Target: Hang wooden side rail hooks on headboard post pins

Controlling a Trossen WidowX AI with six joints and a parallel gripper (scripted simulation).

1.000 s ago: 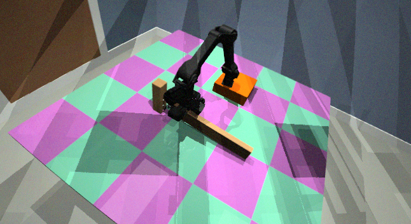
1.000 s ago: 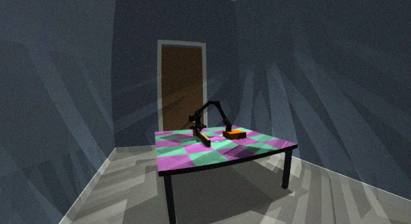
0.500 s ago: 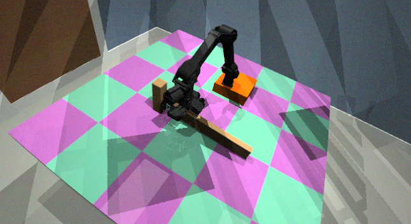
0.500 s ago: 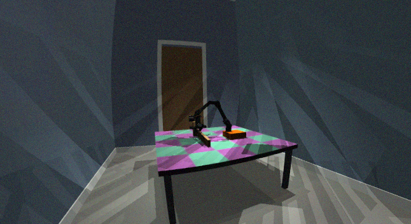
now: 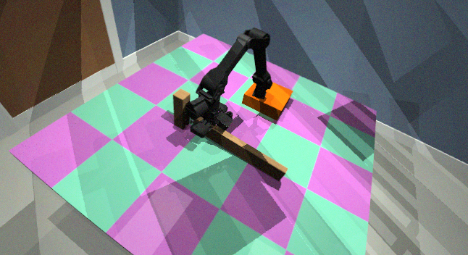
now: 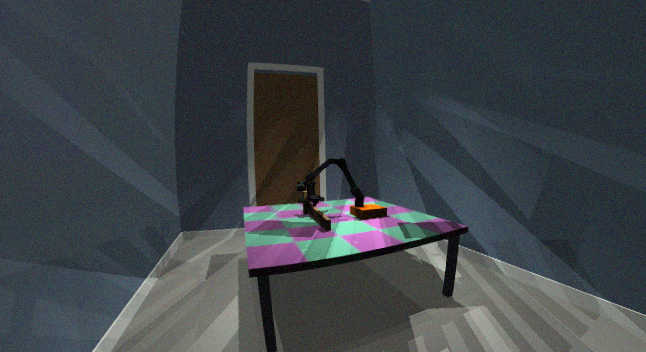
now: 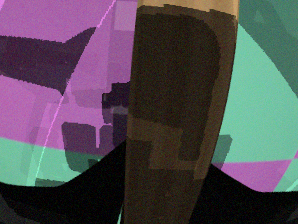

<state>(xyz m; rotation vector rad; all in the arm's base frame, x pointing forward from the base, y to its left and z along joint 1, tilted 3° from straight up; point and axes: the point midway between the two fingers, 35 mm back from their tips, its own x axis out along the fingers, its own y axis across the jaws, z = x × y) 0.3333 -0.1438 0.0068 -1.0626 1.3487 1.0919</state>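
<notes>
Right now the wooden headboard post is 140 mm to the right of my gripper tip, 40 mm above it and 30 mm behind it.
</notes>
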